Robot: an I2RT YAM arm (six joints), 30 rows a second.
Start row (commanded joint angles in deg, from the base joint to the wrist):
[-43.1 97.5 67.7 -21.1 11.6 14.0]
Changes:
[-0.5 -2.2 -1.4 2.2 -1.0 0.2]
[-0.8 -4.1 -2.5 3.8 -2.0 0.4]
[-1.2 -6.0 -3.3 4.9 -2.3 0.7]
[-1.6 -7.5 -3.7 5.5 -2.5 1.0]
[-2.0 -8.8 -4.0 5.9 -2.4 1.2]
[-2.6 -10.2 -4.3 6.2 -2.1 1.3]
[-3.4 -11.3 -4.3 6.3 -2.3 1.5]
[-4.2 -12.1 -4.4 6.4 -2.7 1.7]
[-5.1 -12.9 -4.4 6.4 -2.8 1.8]
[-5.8 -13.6 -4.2 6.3 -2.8 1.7]
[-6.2 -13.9 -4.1 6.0 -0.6 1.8]
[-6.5 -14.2 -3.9 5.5 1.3 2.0]
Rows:
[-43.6 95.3 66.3 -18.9 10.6 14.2]
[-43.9 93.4 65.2 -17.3 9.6 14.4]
[-44.3 91.5 64.4 -16.2 9.3 14.7]
[-44.7 90.0 64.0 -15.6 9.1 15.0]
[-45.1 88.7 63.7 -15.2 9.2 15.2]
[-45.7 87.3 63.4 -14.9 9.5 15.3]
[-46.5 86.2 63.4 -14.8 9.3 15.5]
[-47.3 85.4 63.3 -14.7 8.9 15.7]
[-48.2 84.6 63.3 -14.7 8.8 15.8]
[-48.9 83.9 63.5 -14.8 8.8 15.7]
[-49.3 83.6 63.6 -15.1 11.0 15.8]
[-49.6 83.3 63.8 -15.6 12.9 16.0]

